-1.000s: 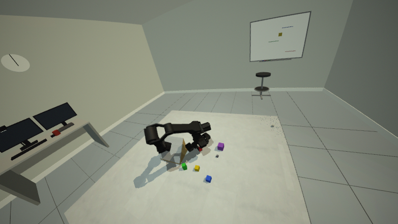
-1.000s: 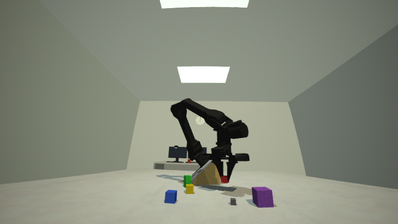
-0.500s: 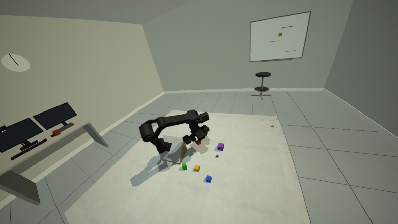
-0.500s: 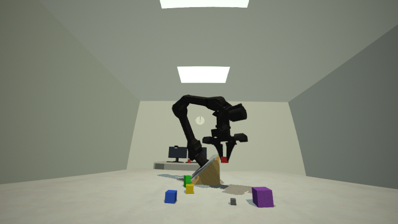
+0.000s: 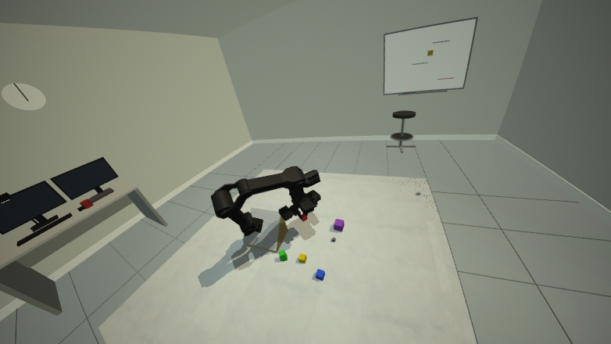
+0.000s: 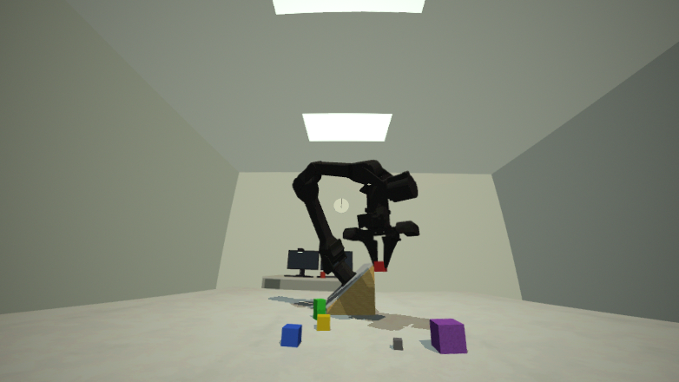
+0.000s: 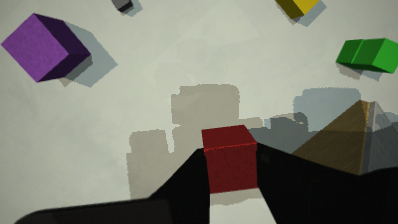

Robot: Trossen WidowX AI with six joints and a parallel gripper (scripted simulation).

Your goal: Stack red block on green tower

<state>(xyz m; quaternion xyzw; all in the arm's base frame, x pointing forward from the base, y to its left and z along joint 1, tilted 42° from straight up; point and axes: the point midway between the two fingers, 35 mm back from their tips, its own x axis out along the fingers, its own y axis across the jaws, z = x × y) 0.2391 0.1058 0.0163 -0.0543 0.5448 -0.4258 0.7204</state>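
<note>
Now: gripper tip 130 mm to the left of the yellow block, 110 mm above it and 20 mm short of it. Also, from my gripper tip: small grey cube: 130 mm ahead, 120 mm below; purple block: 140 mm ahead, 110 mm below, 80 mm to the left; red block: right at my gripper tip.
</note>
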